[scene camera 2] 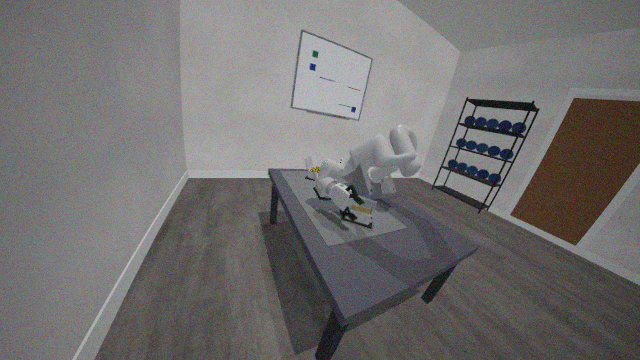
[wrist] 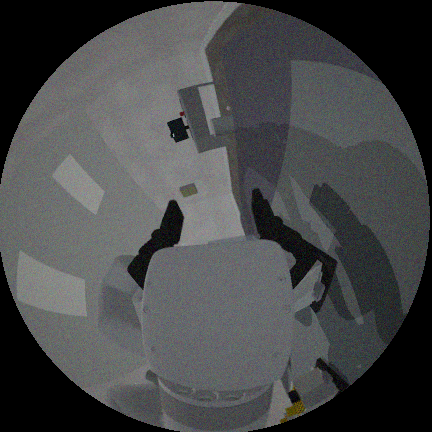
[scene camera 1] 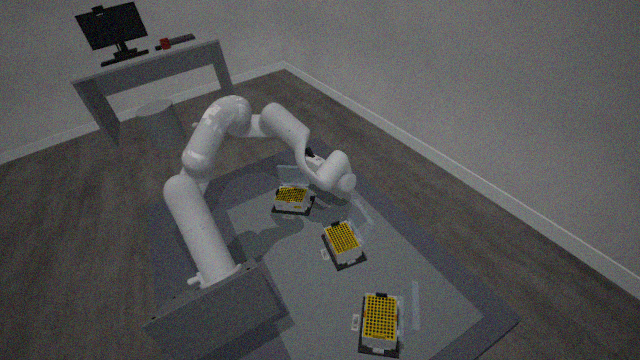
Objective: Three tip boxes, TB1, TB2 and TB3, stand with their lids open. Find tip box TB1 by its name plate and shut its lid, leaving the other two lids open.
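Places are measured from the arm's base along level axes (x ahead, y left, z up), in centimetres.
Pixels of known places: gripper, fingertip midpoint: (scene camera 2: pixel 358 211) (wrist: pixel 214 202); arm's base at its link origin: (scene camera 2: pixel 374 175) (scene camera 1: pixel 222 277).
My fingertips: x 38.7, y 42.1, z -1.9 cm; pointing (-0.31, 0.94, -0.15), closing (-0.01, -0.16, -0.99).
Observation:
For each thing: its top centre in the pictures, then the offset to it from my fingertips. "spot": a spot on its surface instead. Level surfaces: height alone.
- middle box at its top centre: (scene camera 1: pixel 341 233) dx -0.7, dy -39.2, dz -4.2 cm
- front box at a spot on its surface: (scene camera 2: pixel 314 173) spot: dx +7.7, dy -40.3, dz +1.6 cm
- pale mat at its surface level: dz -11.7 cm
- dark table at its surface level: dz -12.0 cm
Three tip boxes with yellow racks stand on dark holders. The one at the back in scene camera 1 (scene camera 1: pixel 292 201) (scene camera 2: pixel 361 217) has its clear lid (scene camera 1: pixel 293 175) standing open. The middle box (scene camera 1: pixel 343 240) has its clear lid (scene camera 1: pixel 363 212) open, and the front box (scene camera 1: pixel 380 320) (scene camera 2: pixel 314 173) has its lid (scene camera 1: pixel 415 306) open too. Small name plates (scene camera 1: pixel 290 217) (scene camera 1: pixel 325 254) (scene camera 1: pixel 355 321) lie beside them; their text is too small to read. My gripper (scene camera 2: pixel 352 204) (wrist: pixel 214 202) is open and empty, low beside the back box, its fingers partly hidden by the arm in scene camera 1.
A pale mat (scene camera 1: pixel 310 300) (scene camera 2: pixel 330 237) lies under the boxes on the dark table (scene camera 1: pixel 475 345) (scene camera 2: pixel 370 285). The arm's raised links reach over the table, and the wrist hangs between the back and middle boxes. A desk with a monitor (scene camera 1: pixel 112 25) (wrist: pixel 178 130) stands beyond.

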